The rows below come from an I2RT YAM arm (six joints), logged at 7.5 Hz.
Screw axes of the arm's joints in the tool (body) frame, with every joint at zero. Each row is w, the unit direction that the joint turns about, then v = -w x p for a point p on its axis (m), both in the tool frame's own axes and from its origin. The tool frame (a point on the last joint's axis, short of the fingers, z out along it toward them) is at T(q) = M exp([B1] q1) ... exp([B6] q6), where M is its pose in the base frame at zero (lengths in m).
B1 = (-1, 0, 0, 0, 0.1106, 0)
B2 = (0, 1, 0, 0.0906, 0, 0.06)
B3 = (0, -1, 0, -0.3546, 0, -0.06)
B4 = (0, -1, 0, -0.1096, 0, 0)
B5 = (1, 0, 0, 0, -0.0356, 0)
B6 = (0, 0, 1, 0, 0, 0)
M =
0 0 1 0.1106
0 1 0 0
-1 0 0 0.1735
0 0 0 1
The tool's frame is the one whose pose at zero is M.
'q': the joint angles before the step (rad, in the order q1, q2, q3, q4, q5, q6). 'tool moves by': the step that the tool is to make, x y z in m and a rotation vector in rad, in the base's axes. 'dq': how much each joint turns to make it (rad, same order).
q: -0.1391 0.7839 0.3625 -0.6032 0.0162 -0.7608
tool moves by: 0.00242 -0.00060 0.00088 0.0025 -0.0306 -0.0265
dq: 0.0003 -0.0006 -0.0035 0.0324 0.0086 0.0263
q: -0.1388 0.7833 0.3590 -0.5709 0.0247 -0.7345
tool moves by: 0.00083 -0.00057 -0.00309 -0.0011 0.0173 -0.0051
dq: -0.0020 0.0191 -0.0037 0.0058 0.0046 0.0007
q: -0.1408 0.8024 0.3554 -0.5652 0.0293 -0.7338
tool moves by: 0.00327 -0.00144 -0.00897 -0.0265 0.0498 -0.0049
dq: 0.0011 0.0615 -0.0096 0.0260 0.0316 -0.0118
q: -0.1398 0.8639 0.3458 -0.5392 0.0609 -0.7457
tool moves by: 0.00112 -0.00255 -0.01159 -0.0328 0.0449 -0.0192
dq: -0.0064 0.0563 -0.0230 0.0401 0.0403 -0.0072
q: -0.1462 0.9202 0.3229 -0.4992 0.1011 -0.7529
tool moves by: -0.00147 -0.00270 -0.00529 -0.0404 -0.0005 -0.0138
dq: -0.0109 0.0035 -0.0238 0.0358 0.0367 -0.0159
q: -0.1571 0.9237 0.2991 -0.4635 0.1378 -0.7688
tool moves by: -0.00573 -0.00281 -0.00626 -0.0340 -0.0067 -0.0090
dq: -0.0203 -0.0254 -0.0386 0.0293 0.0232 -0.0256
